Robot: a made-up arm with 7 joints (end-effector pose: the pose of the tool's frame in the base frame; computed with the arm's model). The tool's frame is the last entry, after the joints.
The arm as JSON. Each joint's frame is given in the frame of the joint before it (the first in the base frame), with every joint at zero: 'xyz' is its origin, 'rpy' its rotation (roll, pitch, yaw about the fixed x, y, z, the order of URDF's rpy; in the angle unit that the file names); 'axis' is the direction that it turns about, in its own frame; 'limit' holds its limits. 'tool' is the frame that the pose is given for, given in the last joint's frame.
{
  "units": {
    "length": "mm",
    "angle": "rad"
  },
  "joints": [
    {
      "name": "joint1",
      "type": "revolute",
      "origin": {
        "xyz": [
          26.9,
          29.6,
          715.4
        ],
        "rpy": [
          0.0,
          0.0,
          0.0
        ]
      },
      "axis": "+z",
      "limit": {
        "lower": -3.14,
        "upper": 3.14
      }
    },
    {
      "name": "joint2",
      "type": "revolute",
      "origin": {
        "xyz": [
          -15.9,
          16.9,
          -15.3
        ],
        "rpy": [
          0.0,
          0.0,
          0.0
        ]
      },
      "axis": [
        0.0,
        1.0,
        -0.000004
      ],
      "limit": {
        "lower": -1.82,
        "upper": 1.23
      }
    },
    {
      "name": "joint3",
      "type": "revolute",
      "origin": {
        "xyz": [
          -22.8,
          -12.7,
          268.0
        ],
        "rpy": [
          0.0,
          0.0,
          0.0
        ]
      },
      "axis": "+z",
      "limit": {
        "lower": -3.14,
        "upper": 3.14
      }
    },
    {
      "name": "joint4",
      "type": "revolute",
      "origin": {
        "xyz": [
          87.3,
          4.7,
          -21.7
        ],
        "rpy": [
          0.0,
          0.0,
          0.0
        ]
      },
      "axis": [
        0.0,
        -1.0,
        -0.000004
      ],
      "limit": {
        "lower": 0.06,
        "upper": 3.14
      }
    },
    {
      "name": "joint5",
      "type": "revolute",
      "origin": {
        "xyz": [
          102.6,
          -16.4,
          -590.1
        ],
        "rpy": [
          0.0,
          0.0,
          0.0
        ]
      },
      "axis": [
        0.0,
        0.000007,
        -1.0
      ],
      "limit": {
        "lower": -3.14,
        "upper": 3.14
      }
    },
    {
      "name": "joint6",
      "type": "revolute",
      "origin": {
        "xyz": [
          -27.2,
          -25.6,
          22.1
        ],
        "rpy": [
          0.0,
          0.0,
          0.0
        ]
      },
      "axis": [
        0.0,
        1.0,
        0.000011
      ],
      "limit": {
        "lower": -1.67,
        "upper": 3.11
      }
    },
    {
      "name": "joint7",
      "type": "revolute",
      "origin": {
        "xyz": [
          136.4,
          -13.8,
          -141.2
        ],
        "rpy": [
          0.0,
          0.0,
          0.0
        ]
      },
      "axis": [
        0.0,
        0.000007,
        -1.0
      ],
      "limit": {
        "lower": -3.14,
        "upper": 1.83
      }
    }
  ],
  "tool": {
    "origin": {
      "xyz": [
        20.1,
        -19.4,
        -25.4
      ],
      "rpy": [
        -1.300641,
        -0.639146,
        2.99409
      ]
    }
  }
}
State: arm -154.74 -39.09 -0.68 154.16 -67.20 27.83 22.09
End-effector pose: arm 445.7 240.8 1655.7 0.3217 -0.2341 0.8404 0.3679
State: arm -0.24 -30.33 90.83 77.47 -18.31 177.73 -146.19
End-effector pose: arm -3.5 508.5 817.6 0.0464 -0.9589 -0.2739 0.0569
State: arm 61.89 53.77 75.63 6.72 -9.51 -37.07 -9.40
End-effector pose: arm -460.9 64.7 411.4 0.4314 -0.8470 0.2806 -0.1331
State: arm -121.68 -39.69 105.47 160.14 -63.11 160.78 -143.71
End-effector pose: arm 450.3 196.5 1294.7 0.1434 0.7336 -0.1008 0.6566
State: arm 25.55 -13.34 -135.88 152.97 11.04 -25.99 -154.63
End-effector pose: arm -311.2 -206.6 1586.7 0.6160 0.2287 0.6323 0.4104
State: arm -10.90 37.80 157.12 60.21 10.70 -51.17 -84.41
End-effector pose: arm -289.9 442.4 1281.5 0.7980 0.2023 0.5641 0.0631
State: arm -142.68 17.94 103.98 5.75 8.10 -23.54 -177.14
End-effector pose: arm 434.7 -167.1 341.3 0.4832 -0.4816 -0.1305 -0.7194
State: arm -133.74 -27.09 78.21 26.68 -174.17 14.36 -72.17
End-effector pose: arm 197.2 -441.2 335.7 0.4277 -0.8207 -0.3788 0.0016
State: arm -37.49 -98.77 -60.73 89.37 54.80 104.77 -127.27
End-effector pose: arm -549.1 -243.7 1149.6 0.4849 0.3920 -0.2096 -0.7532
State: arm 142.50 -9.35 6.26 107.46 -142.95 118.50 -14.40
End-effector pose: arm -281.9 330.9 1537.7 0.4525 0.4119 0.1819 -0.7698
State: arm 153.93 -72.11 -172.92 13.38 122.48 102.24 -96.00
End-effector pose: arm -49.4 328.4 164.2 0.4259 -0.1151 -0.8882 -0.1287
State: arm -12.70 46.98 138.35 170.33 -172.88 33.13 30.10
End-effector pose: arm 666.1 -75.2 1513.9 0.2121 0.6111 0.4232 -0.6344
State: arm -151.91 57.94 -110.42 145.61 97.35 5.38 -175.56
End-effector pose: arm -695.6 80.5 1397.0 0.7223 0.6708 -0.0726 0.1519
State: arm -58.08 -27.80 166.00 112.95 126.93 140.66 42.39
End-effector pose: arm -473.7 664.3 996.2 0.1487 0.9572 0.2244 0.1059
